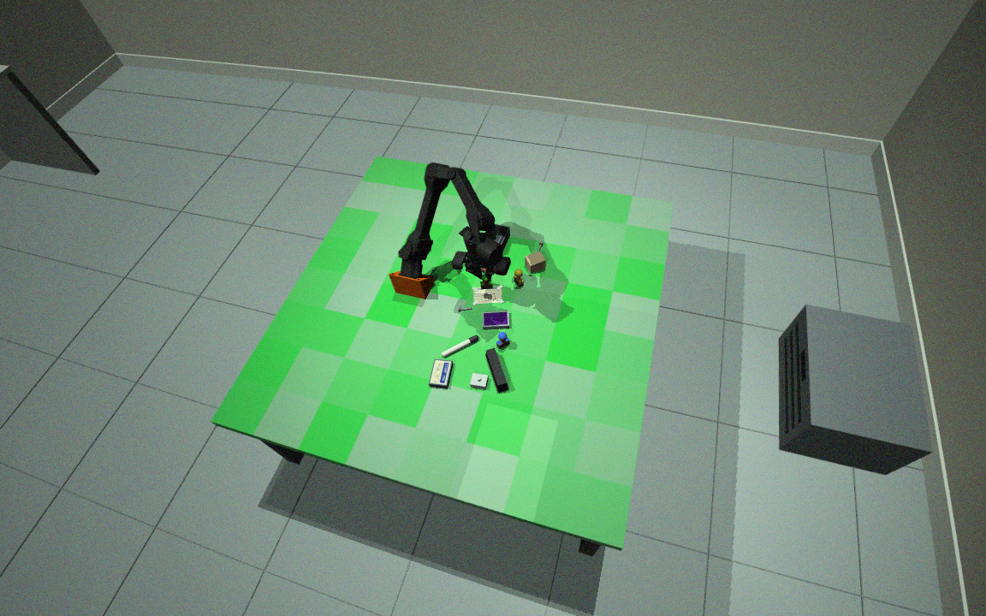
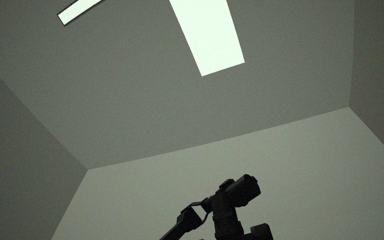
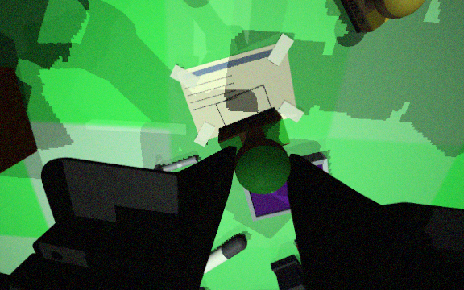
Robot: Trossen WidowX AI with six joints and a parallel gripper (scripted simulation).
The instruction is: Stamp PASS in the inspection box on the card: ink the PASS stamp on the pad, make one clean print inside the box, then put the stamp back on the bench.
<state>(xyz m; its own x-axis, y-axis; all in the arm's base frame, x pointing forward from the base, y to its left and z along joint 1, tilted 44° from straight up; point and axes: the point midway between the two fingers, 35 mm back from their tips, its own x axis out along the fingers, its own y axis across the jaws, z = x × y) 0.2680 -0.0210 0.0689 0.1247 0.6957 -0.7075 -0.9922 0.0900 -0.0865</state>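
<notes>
Right now my gripper tip is 20 mm past the white marker, 200 mm to the left of it and 100 mm above it. From my gripper tip the other things lie so: cream card (10 mm behind, 10 mm to the left, 110 mm below); then green-knobbed stamp (20 mm below); then purple ink pad (60 mm ahead, 90 mm to the right, 100 mm below).
</notes>
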